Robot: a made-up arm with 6 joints. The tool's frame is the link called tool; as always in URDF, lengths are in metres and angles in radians.
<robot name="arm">
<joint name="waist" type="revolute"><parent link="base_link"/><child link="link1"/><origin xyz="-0.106 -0.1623 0.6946" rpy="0 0 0"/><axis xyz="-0.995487 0.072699 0.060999"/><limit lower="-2.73" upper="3.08" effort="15" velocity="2.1"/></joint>
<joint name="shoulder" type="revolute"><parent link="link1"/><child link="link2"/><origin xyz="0.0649 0.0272 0.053" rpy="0 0 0"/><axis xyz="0 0 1"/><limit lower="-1.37" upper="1.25" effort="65" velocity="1.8"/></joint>
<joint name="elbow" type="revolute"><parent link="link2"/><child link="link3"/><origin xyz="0.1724 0.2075 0.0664" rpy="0 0 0"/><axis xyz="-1 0 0"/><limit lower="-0.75" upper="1.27" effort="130" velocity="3.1"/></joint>
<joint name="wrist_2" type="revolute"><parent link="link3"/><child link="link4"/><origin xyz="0.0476 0.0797 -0.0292" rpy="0 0 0"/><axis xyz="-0.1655 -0.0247 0.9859"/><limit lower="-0.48" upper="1.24" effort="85" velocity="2.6"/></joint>
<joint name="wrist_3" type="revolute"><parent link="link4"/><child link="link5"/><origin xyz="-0.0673 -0.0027 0.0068" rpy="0 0 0"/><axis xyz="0.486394 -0.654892 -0.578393"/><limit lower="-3.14" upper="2.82" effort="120" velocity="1.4"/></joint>
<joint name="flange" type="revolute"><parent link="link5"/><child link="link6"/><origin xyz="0.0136 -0.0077 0.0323" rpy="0 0 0"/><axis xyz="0.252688 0.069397 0.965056"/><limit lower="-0.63" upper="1.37" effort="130" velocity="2.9"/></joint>
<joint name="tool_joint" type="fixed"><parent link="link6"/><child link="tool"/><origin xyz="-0.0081 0.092 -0.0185" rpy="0 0 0"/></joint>
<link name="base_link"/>
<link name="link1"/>
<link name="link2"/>
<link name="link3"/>
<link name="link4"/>
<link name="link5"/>
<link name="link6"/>
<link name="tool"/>
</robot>
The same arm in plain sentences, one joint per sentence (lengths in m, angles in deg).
The arm has six revolute joints in a row. What follows holds with every joint at zero, and every direction is one of the base frame's. The first joint lies 0.106 m along -x and 0.1623 m along -y and 0.6946 m along +z from the base frame's origin and rotates about the direction (-0.995487, 0.072699, 0.060999), from -156.42 to 176.47 deg. The second joint lies 0.0649 m along +x and 0.0272 m along +y and 0.053 m along +z from the first joint and rotates about +z, from -78.5 to 71.62 deg. The third joint lies 0.1724 m along +x and 0.2075 m along +y and 0.0664 m along +z from the second joint and rotates about -x, from -42.97 to 72.77 deg. The fourth joint lies 0.0476 m along +x and 0.0797 m along +y and 0.0292 m along -z from the third joint and rotates about the direction (-0.1655, -0.0247, 0.9859), from -27.5 to 71.05 deg. The fifth joint lies 0.0673 m along -x and 0.0027 m along -y and 0.0068 m along +z from the fourth joint and rotates about the direction (0.486394, -0.654892, -0.578393), from -179.91 to 161.57 deg. The sixth joint lies 0.0136 m along +x and 0.0077 m along -y and 0.0323 m along +z from the fifth joint and rotates about the direction (0.252688, 0.069397, 0.965056), from -36.1 to 78.5 deg. The tool frame, which is the frame that the pose is given for, lies 0.0081 m along -x and 0.092 m along +y and 0.0185 m along -z from the sixth joint; its axes are parallel to the base frame's.
